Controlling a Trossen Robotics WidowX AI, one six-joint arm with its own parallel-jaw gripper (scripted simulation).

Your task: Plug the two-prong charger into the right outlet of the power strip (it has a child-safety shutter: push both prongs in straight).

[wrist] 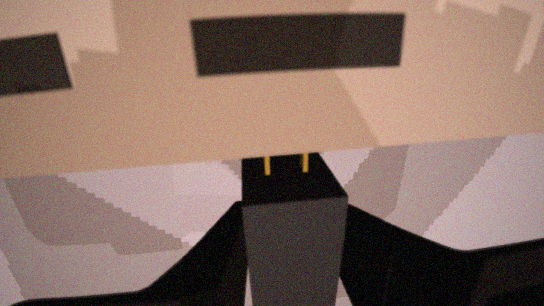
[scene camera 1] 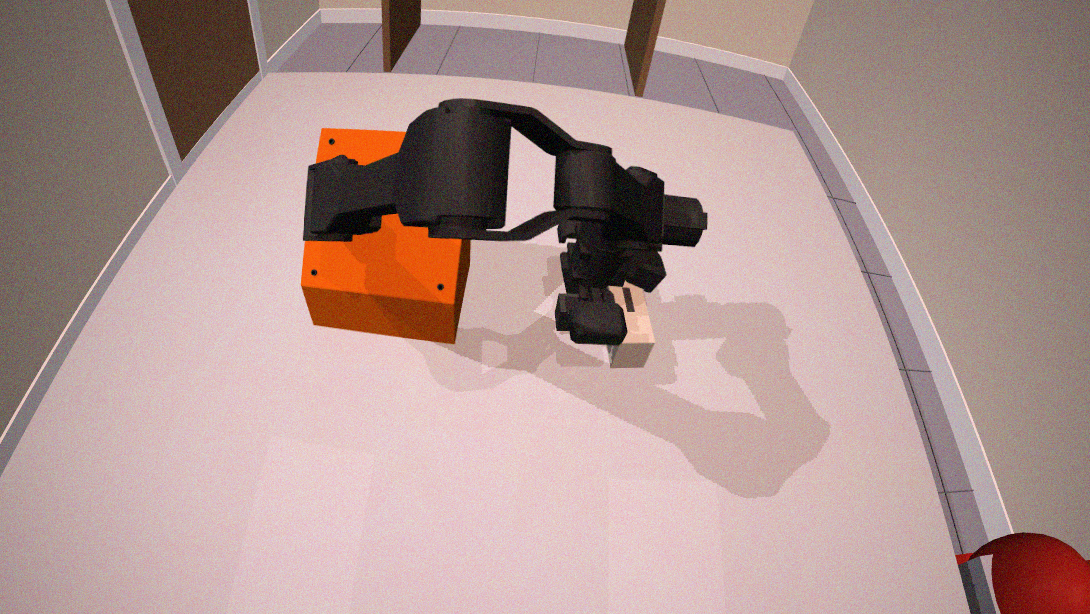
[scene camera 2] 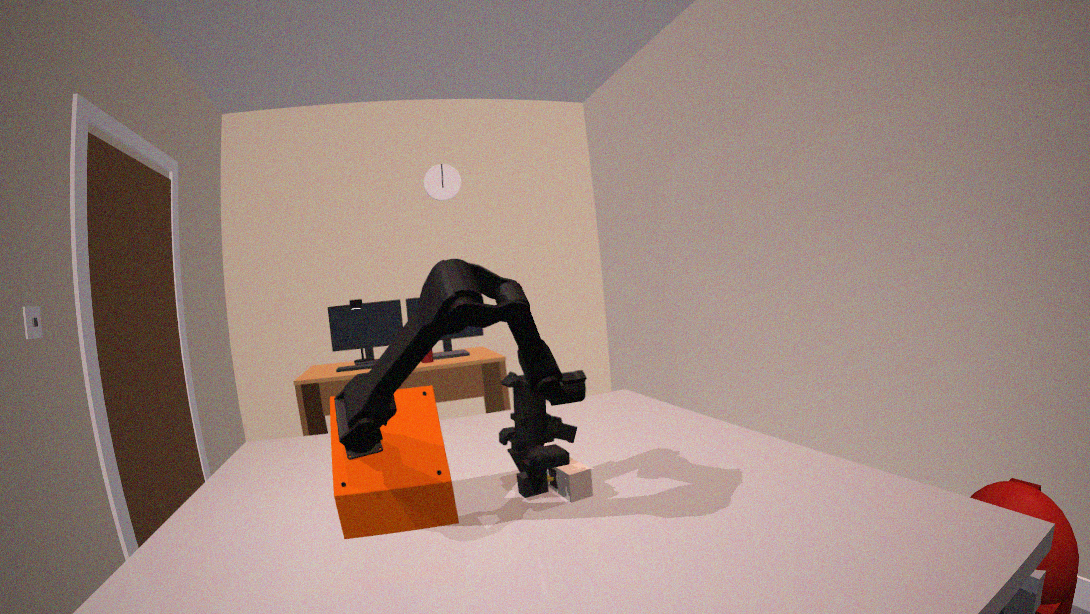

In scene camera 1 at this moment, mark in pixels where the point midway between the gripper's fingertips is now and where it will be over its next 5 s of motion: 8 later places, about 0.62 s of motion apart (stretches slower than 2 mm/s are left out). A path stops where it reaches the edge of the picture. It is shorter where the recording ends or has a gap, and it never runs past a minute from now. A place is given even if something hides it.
My gripper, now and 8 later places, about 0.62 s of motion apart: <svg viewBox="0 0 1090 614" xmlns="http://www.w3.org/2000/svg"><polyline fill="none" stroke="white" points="574,318 575,318 578,318 582,318 584,318 588,318 584,318 580,318 569,318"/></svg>
